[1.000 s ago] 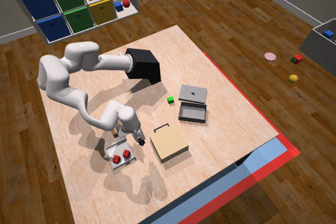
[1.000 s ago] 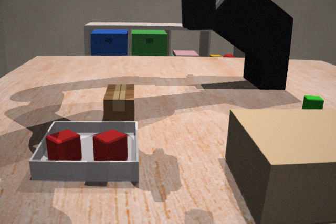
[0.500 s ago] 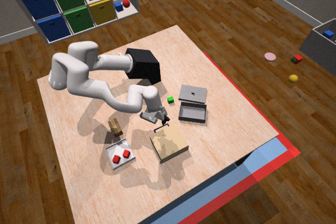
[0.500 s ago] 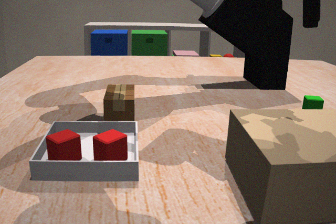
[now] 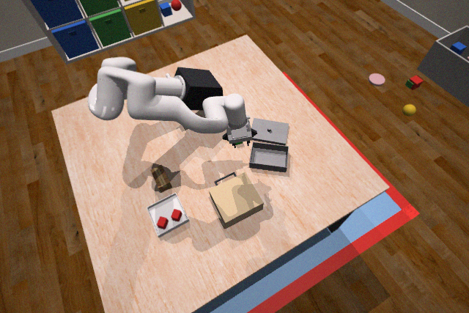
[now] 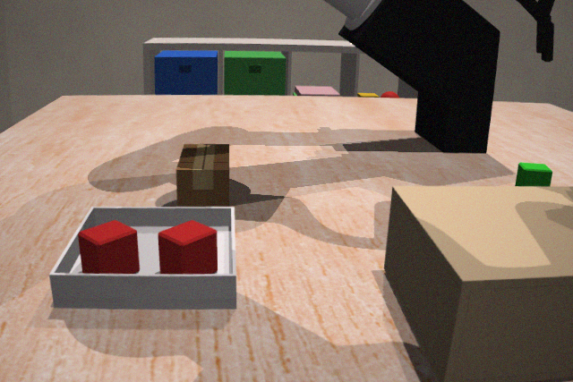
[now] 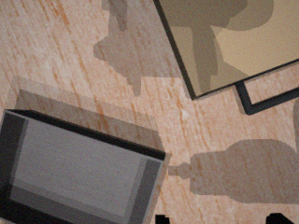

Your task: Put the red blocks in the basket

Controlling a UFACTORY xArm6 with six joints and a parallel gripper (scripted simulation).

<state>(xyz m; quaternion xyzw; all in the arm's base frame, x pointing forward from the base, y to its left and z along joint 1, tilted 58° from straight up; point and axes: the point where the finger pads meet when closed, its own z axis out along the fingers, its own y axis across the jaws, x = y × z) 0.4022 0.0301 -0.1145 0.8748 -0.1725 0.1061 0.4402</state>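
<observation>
My hand is 22 cm to the right of the grey lid, 19 cm above it and 9 cm past it. The rest, counted from my hand: drawer 17 cm below, 14 cm ahead, 12 cm to the right; then light wooden cabinet 17 cm below, 15 cm ahead, 12 cm to the right; then metal box 18 cm below, 13 cm to the left, 4 cm ahead.
</observation>
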